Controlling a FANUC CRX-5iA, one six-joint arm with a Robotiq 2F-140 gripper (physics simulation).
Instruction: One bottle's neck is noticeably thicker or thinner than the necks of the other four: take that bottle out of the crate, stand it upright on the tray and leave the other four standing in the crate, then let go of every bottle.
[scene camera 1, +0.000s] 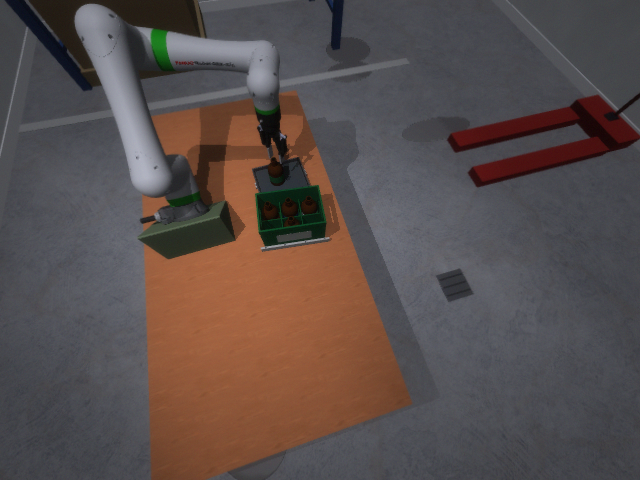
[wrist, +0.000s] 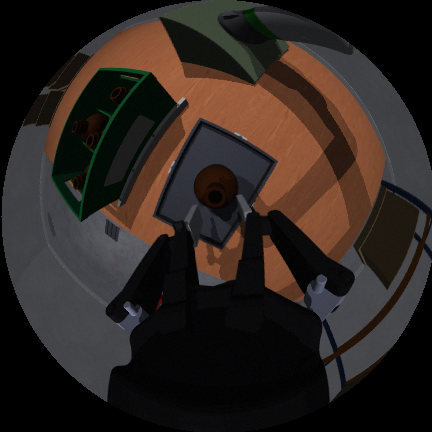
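Seen in the pictures: gripper, fingertip midpoint: (scene camera 1: 276, 159) (wrist: 218, 208); arm's base, link origin: (scene camera 1: 191, 215).
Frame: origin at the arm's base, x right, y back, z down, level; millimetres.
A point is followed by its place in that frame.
Observation:
A brown bottle (scene camera 1: 276, 172) {z 19, x -130, y -400 mm} (wrist: 215, 184) {z -19, x -158, y -389 mm} with a green band stands upright on the dark grey tray (scene camera 1: 294, 177) {z 121, x -153, y -487 mm} (wrist: 187, 160) {z 121, x -86, y -393 mm}. My gripper (scene camera 1: 276, 159) {z -14, x -178, y -417 mm} (wrist: 218, 208) {z -14, x -178, y -417 mm} is open and empty; its two fingertips are apart, above the bottle and slightly to one side of its mouth in the wrist view. The green crate (scene camera 1: 292, 196) {z 2, x 32, y -435 mm} (wrist: 90, 187) {z -35, x 31, y -482 mm} stands beside the tray. Four brown bottles stand in it: three in the row nearer the tray in the scene view, (scene camera 1: 269, 210) {z -8, x 78, y -321 mm} (scene camera 1: 289, 207) {z -1, x 85, y -407 mm} (scene camera 1: 309, 205) {z -6, x 103, y -492 mm}, and one in the front row, (scene camera 1: 291, 222) {z -33, x 175, y -394 mm}, partly hidden by the crate wall.
A grey bar (scene camera 1: 295, 244) {z 100, x 217, y -390 mm} (wrist: 150, 152) {z 121, x 9, y -415 mm} lies along the crate's front side in the scene view. A green-grey block (scene camera 1: 188, 236) {z -20, x 108, y 17 mm} (wrist: 215, 45) {z 16, x -6, y -132 mm} stands left of the crate, by the arm's base. The orange table's right edge runs close beside the crate and tray.

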